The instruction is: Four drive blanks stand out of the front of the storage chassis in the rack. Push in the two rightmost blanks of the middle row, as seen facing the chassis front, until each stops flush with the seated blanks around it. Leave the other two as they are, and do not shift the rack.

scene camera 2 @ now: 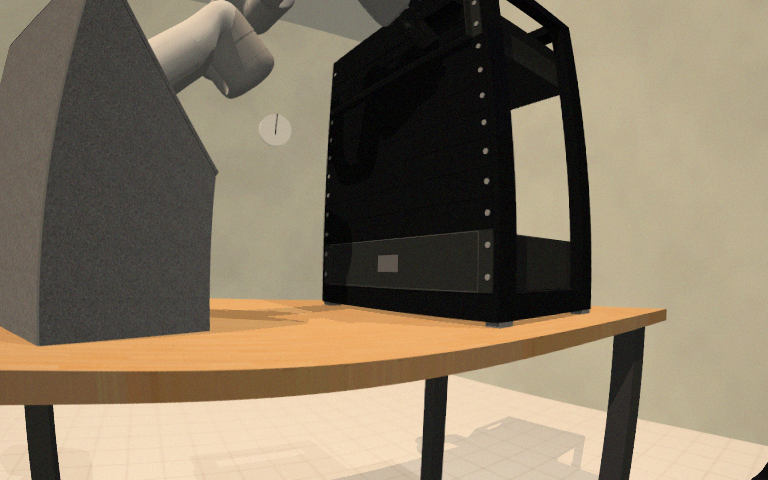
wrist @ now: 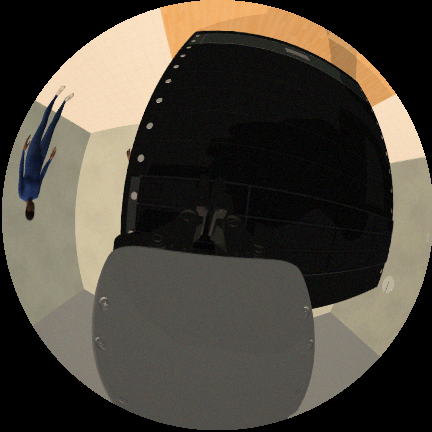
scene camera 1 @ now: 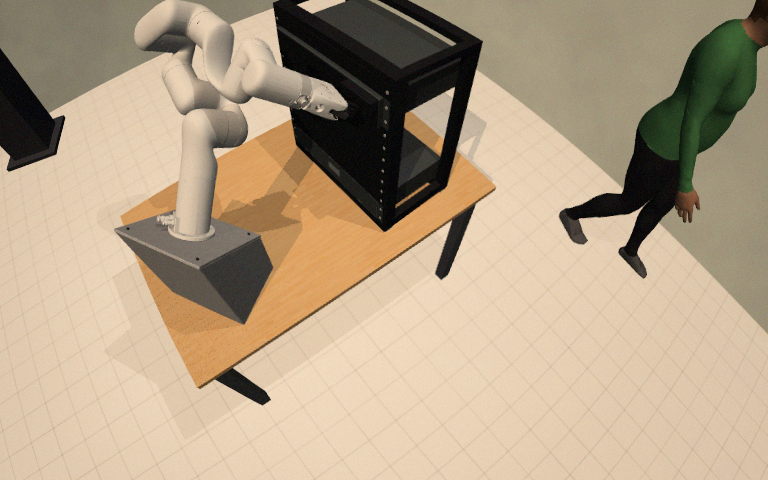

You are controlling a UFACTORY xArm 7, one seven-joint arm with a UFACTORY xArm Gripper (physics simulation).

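Where they show: gripper, fingertip midpoint: (scene camera 2: 430, 43) (wrist: 208, 189) (scene camera 1: 354, 110); arm's base, link origin: (scene camera 2: 107, 104) (scene camera 1: 191, 231).
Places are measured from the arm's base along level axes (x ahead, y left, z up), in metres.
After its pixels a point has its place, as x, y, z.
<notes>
The storage chassis (scene camera 1: 370, 104) @[0.488, 0.016, 0.254] (wrist: 310, 227) @[0.440, 0.189, 0.203] sits high in the black rack (scene camera 1: 394, 141) @[0.546, 0.001, 0.132] (scene camera 2: 504, 169) @[0.549, 0.002, -0.058] (wrist: 154, 113) @[0.526, 0.015, 0.083]. Its front is very dark. In the wrist view, faint outlines of blanks show on both sides of the fingers, with a thin upright edge to their right. Which blanks stand out, and by how much, I cannot tell. My gripper (scene camera 1: 352, 111) @[0.472, 0.086, 0.181] (wrist: 208, 189) @[0.472, 0.086, 0.181] is shut, with no object seen between its fingers. Its tips are at or very near the chassis front, toward the end by the holed post in scene camera 1. Contact is hidden in the dark.
The rack stands upright on the wooden table (scene camera 1: 317, 249) @[0.317, 0.006, -0.279] (scene camera 2: 339, 350) @[0.307, -0.112, -0.279]. The arm's grey base block (scene camera 1: 198, 271) @[0.030, -0.166, 0.075] (scene camera 2: 124, 226) @[0.092, -0.106, -0.170] is at the other end. A lower panel (scene camera 2: 430, 263) @[0.482, 0.125, -0.188] with a light label is at the rack's bottom. A person in green (scene camera 1: 702, 96) is beyond the table.
</notes>
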